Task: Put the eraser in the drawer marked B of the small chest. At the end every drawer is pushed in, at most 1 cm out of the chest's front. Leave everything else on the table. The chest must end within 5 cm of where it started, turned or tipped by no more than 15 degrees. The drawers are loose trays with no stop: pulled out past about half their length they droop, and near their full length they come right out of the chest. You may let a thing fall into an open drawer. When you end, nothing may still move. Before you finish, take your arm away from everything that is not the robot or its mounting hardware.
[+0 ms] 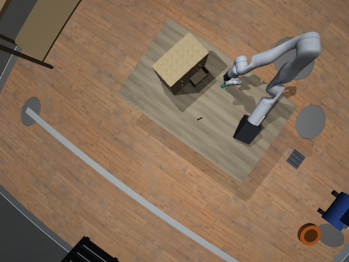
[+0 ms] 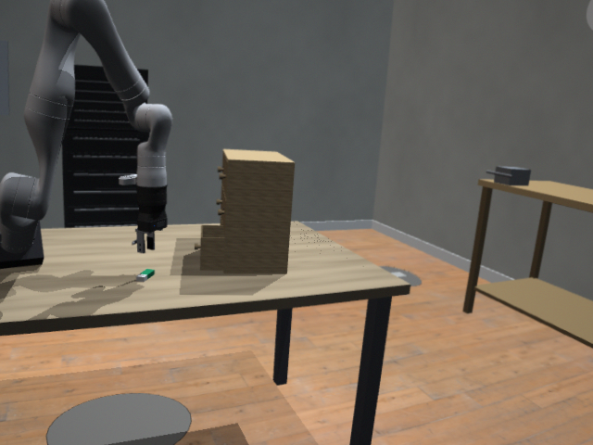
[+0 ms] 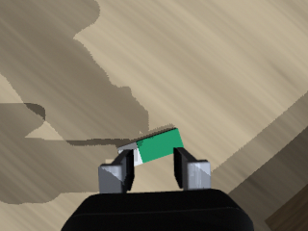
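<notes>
My gripper is now 10 mm past the eraser, 10 mm to the left of it and 90 mm above it. Also, from my hand: drawer (250 mm ahead, 50 mm to the left, 60 mm below); then dark object (30 mm ahead, 340 mm to the left, 90 mm below).
</notes>
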